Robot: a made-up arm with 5 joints.
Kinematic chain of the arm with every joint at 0, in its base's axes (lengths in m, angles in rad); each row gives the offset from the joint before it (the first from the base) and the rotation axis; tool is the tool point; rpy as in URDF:
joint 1: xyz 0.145 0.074 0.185 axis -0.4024 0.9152 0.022
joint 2: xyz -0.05 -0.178 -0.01 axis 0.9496 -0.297 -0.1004
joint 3: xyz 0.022 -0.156 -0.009 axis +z
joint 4: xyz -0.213 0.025 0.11 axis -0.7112 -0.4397 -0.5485
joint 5: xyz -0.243 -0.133 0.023 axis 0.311 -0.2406 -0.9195
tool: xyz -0.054 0.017 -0.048 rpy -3.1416 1.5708 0
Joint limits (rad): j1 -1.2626..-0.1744 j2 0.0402..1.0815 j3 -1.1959..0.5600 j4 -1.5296..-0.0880 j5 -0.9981..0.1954
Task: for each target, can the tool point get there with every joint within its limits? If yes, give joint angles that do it. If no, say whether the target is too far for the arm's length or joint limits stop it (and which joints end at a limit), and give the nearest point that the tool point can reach.
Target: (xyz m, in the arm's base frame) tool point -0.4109 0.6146 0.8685
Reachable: no: too far | nearest point -0.2026 0.1072 0.2965 | short by 0.793 m
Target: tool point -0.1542 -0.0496 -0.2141
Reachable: yes | joints -0.8198 0.2265 -0.8488 -1.2759 -0.4591
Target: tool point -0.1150 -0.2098 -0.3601
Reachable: yes | joints -0.7364 0.5571 -0.2557 -0.8090 -0.6511
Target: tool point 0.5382 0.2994 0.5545
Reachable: no: joint limits stop it (at a limit: joint 1, joint 3, joint 4, joint 5) | nearest point -0.1678 0.1433 0.2624 | short by 0.780 m
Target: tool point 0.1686 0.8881 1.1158
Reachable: no: too far | nearest point -0.1736 0.1267 0.2826 | short by 1.179 m
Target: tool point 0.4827 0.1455 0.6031
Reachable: no: joint limits stop it (at a limit: joint 1, joint 3, joint 4, joint 5) | nearest point -0.1788 0.1116 0.2968 | short by 0.730 m
